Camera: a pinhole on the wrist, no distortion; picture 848 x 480 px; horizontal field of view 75.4 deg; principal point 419.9 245.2 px. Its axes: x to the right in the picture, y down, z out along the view. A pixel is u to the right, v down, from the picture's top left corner.
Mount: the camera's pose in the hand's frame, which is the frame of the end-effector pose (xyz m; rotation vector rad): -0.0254 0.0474 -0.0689 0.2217 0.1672 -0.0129
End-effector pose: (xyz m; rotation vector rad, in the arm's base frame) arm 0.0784 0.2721 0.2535 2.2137 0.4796 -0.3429
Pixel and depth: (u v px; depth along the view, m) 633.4 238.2 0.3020
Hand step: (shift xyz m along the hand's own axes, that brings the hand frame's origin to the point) 0.1398 -0.0221 0.2011
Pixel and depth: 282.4 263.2 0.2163
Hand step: -0.0432 0.0064 0.1497
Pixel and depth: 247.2 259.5 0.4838
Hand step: -0.0960 -0.0476 0.4245
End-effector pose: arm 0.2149 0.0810 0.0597 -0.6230 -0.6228 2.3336
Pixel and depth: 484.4 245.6 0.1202
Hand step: 0.0082 0.0211 0.0444
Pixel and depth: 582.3 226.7 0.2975
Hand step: 0.1098 -0.0273 0.2004
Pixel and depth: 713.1 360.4 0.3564
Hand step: 0.2231 0.0431 0.2584
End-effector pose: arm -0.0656 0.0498 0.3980 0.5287 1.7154 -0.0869
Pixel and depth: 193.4 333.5 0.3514
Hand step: -0.1092 0.0245 0.3055
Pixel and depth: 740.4 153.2 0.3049
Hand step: 0.1985 -0.0685 0.1835
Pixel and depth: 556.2 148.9 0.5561
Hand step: 0.1988 -0.1693 0.4216
